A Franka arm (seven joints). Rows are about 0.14 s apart.
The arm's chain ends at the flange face. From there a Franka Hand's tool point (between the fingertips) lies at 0.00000 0.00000 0.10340 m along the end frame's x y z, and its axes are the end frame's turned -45 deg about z.
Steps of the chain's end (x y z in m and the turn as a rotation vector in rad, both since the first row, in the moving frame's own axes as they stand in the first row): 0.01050, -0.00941, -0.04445, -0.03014, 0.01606, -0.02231; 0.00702, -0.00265, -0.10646, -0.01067, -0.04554, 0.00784; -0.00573, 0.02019, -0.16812, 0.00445, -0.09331, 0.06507; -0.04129, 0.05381, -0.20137, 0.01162, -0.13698, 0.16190; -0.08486, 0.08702, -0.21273, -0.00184, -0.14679, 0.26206; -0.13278, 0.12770, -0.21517, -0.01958, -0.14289, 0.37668; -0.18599, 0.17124, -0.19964, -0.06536, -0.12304, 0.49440
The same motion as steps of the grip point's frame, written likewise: 0.01309, 0.00416, -0.04451, -0.03267, -0.00996, -0.02231; 0.00274, 0.00053, -0.10657, 0.02466, -0.03975, 0.00784; -0.02458, 0.00288, -0.16857, 0.06913, -0.06283, 0.06507; -0.07547, -0.00267, -0.20234, 0.10508, -0.08864, 0.16190; -0.13086, -0.01033, -0.21384, 0.10250, -0.10510, 0.26206; -0.19407, -0.01457, -0.21623, 0.08719, -0.11488, 0.37668; -0.26476, -0.01779, -0.20062, 0.04079, -0.13322, 0.49440
